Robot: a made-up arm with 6 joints. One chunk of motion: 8 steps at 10 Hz.
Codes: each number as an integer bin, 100 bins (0 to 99) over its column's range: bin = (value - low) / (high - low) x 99, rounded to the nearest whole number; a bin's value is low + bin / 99 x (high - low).
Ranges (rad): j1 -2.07..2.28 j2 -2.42..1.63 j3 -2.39..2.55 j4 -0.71..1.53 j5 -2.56..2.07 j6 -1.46..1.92
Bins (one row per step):
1: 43 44 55 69 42 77
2: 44 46 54 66 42 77
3: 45 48 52 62 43 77
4: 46 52 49 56 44 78
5: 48 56 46 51 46 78
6: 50 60 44 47 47 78
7: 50 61 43 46 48 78
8: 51 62 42 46 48 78
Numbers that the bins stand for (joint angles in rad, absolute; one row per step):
1: -0.1806 -0.6200 0.3544 0.8512 -0.5958 1.1689
2: -0.1367 -0.5382 0.3045 0.7833 -0.5958 1.1689
3: -0.0927 -0.4564 0.2047 0.6928 -0.5490 1.1689
4: -0.0488 -0.2927 0.0551 0.5571 -0.5022 1.2030
5: 0.0391 -0.1291 -0.0946 0.4439 -0.4087 1.2030
6: 0.1270 0.0345 -0.1944 0.3534 -0.3619 1.2030
7: 0.1270 0.0755 -0.2443 0.3308 -0.3152 1.2030
8: 0.1709 0.1164 -0.2942 0.3308 -0.3152 1.2030

